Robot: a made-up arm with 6 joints. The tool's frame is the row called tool. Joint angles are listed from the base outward.
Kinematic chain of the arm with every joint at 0, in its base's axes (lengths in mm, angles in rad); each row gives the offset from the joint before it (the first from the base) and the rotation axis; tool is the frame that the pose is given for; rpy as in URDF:
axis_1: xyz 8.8 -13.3 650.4 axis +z
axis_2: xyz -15.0 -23.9 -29.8 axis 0.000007 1 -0.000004
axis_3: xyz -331.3 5.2 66.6 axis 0.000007 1 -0.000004
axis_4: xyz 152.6 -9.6 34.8 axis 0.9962 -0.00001 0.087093
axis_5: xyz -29.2 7.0 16.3 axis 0.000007 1 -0.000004
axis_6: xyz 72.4 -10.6 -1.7 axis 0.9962 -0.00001 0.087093
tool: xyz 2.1 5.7 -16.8 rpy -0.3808 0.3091 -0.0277
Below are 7 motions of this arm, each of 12 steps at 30 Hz.
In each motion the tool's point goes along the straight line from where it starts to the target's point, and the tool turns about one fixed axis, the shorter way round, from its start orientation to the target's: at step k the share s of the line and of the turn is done. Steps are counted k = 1, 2, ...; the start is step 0. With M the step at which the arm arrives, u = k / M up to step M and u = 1 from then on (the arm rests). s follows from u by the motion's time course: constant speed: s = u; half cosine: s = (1 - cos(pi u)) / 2; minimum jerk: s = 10 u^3 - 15 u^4 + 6 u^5.
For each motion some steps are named. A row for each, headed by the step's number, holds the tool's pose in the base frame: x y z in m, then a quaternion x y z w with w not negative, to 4 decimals.
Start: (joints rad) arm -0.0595 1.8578 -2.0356 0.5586 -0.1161 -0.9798
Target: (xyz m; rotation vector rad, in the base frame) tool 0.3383 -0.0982 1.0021 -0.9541 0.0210 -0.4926
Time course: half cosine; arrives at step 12
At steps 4, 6, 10, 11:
4: 0.3385 -0.0818 0.9929 -0.3849 0.0419 -0.1644 0.9072
6: 0.3384 -0.0873 0.9960 -0.4087 0.0313 -0.1881 0.8925
10: 0.3383 -0.0967 1.0013 -0.4485 0.0129 -0.2285 0.8640
11: 0.3383 -0.0978 1.0019 -0.4529 0.0107 -0.2331 0.8605

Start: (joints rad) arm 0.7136 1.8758 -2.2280 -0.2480 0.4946 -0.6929
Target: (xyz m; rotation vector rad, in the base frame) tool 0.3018 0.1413 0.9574 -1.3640 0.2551 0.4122
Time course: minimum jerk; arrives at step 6
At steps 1, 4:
1: 0.2793 0.1572 0.9809 -0.6259 0.0229 0.1784 0.7589
4: 0.2969 0.1448 0.9625 -0.6249 0.0964 0.1865 0.7520

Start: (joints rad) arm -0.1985 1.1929 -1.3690 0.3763 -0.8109 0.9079
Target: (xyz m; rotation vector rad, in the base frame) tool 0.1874 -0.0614 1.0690 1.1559 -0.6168 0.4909
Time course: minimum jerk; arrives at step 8
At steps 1, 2, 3, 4, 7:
1: 0.0851 -0.0677 1.0825 0.3074 -0.3984 0.1191 0.8559
2: 0.0942 -0.0671 1.0813 0.3287 -0.3895 0.1292 0.8506
3: 0.1120 -0.0660 1.0790 0.3699 -0.3711 0.1486 0.8387
4: 0.1354 -0.0646 1.0759 0.4223 -0.3457 0.1735 0.8198
7: 0.1857 -0.0615 1.0692 0.5286 -0.2859 0.2243 0.7671

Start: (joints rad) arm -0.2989 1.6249 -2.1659 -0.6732 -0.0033 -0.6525
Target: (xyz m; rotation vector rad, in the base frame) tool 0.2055 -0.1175 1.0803 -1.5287 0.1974 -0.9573
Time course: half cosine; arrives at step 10
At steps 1, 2, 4, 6, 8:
1: 0.2056 -0.1151 1.0836 -0.6684 0.0605 -0.4205 0.6105
2: 0.2056 -0.1153 1.0834 -0.6681 0.0623 -0.4201 0.6109
4: 0.2055 -0.1159 1.0825 -0.6669 0.0688 -0.4189 0.6123
6: 0.2055 -0.1166 1.0815 -0.6654 0.0768 -0.4174 0.6141
8: 0.2055 -0.1173 1.0806 -0.6642 0.0832 -0.4161 0.6154

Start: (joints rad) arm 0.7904 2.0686 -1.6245 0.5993 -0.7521 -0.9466
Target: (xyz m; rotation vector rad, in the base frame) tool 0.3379 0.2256 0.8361 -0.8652 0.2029 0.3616
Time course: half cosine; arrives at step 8
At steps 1, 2, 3, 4, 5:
1: 0.3426 0.2257 0.8632 -0.3597 0.0055 0.1174 0.9257
2: 0.3421 0.2257 0.8602 -0.3663 0.0159 0.1239 0.9221
3: 0.3413 0.2257 0.8556 -0.3762 0.0315 0.1335 0.9163
4: 0.3403 0.2257 0.8502 -0.3876 0.0498 0.1448 0.9090
5: 0.3394 0.2256 0.8448 -0.3988 0.0681 0.1561 0.9011

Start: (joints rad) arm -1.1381 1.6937 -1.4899 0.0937 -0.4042 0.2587
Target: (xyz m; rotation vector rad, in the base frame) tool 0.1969 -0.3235 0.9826 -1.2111 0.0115 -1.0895
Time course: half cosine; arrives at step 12
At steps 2, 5, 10, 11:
2: 0.1176 -0.2970 0.9666 -0.0286 0.0470 -0.5110 0.8578
5: 0.1434 -0.3056 0.9718 -0.2040 0.0344 -0.5201 0.8287
10: 0.1912 -0.3216 0.9814 -0.5077 0.0084 -0.4934 0.7062
11: 0.1955 -0.3230 0.9823 -0.5324 0.0060 -0.4883 0.6914

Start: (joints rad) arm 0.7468 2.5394 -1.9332 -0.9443 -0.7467 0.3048
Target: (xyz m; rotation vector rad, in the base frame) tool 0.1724 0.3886 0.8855 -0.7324 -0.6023 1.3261
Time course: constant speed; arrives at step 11
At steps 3, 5, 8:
3: 0.3056 0.3471 0.7478 -0.4150 -0.1394 0.5528 0.7091
5: 0.2723 0.3575 0.7822 -0.3940 -0.1723 0.5640 0.7050
8: 0.2223 0.3730 0.8339 -0.3611 -0.2210 0.5791 0.6967

